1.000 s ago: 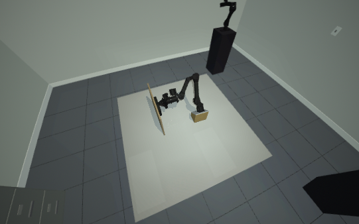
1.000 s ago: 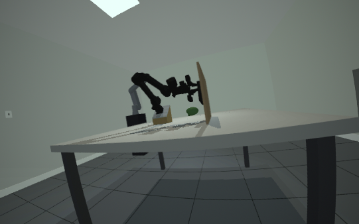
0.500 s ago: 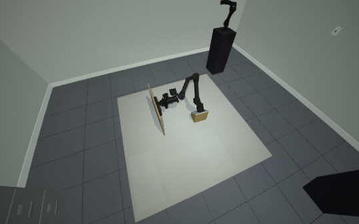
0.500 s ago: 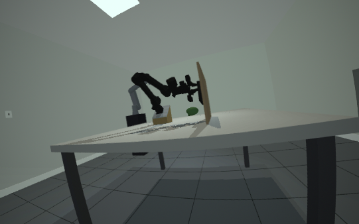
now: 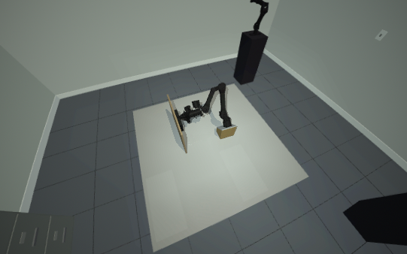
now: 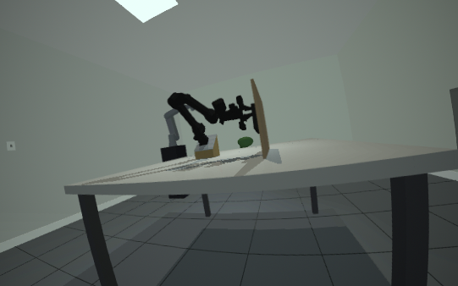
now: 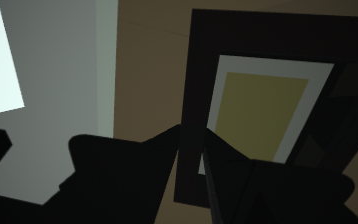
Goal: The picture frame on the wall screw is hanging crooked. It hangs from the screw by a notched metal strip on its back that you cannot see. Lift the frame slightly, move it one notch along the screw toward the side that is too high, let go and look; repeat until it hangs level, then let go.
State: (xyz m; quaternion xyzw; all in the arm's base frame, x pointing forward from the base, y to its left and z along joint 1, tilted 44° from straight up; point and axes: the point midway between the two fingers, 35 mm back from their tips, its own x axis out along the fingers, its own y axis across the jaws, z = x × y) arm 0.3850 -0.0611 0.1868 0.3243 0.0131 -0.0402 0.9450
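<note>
Now: gripper tip 50 mm above the picture frame and 10 mm to the left of it. The rest, counted from my gripper tip: panel 70 mm below, 20 mm ahead.
</note>
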